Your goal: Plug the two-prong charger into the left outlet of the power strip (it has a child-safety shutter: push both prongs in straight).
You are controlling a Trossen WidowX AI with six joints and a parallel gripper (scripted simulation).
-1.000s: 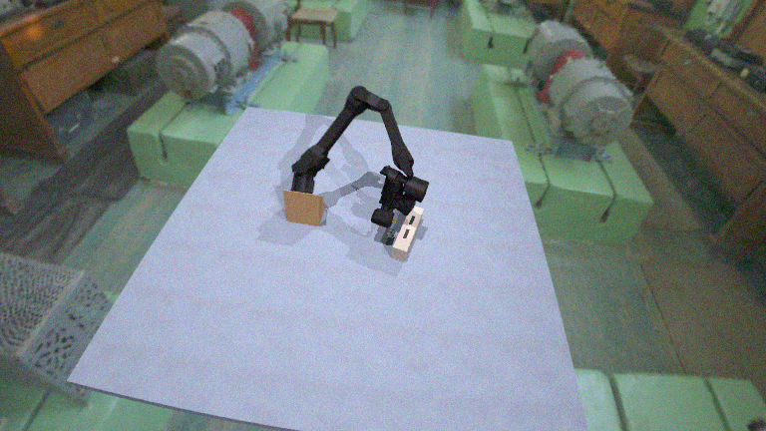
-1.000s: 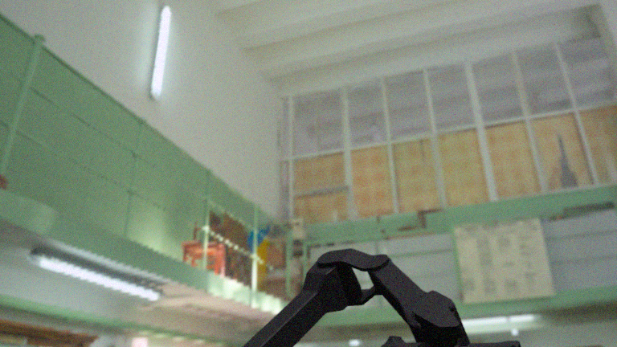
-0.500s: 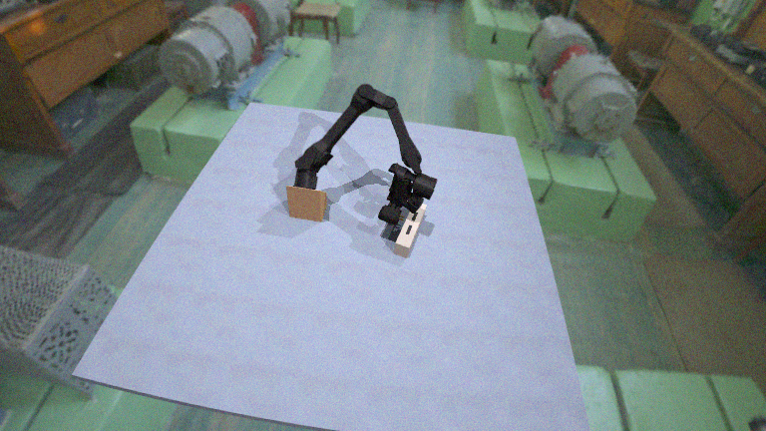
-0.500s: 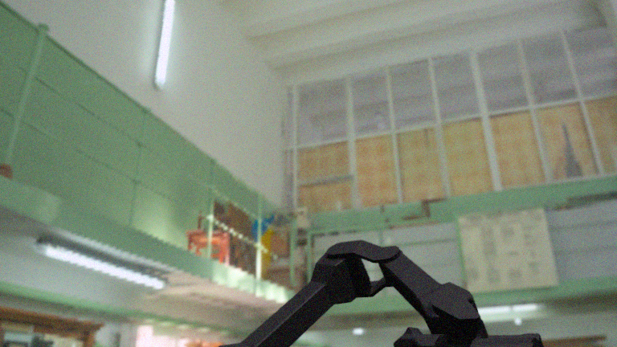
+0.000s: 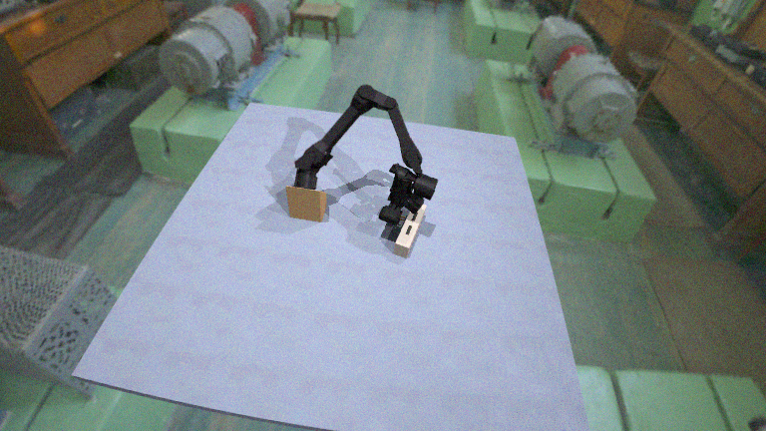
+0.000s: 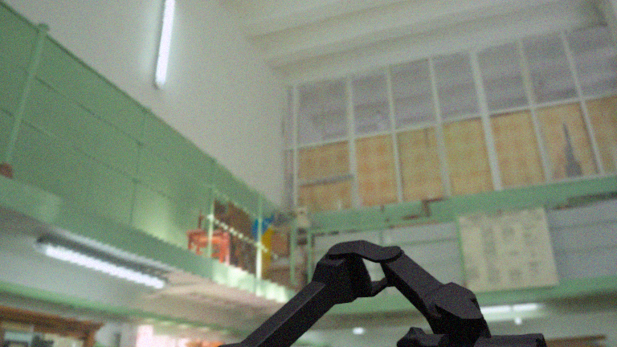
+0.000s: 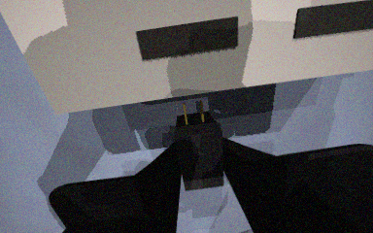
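Right now the black two-prong charger is 2 cm ahead of my gripper tip, 1 cm to the right of it and 1 cm above it.
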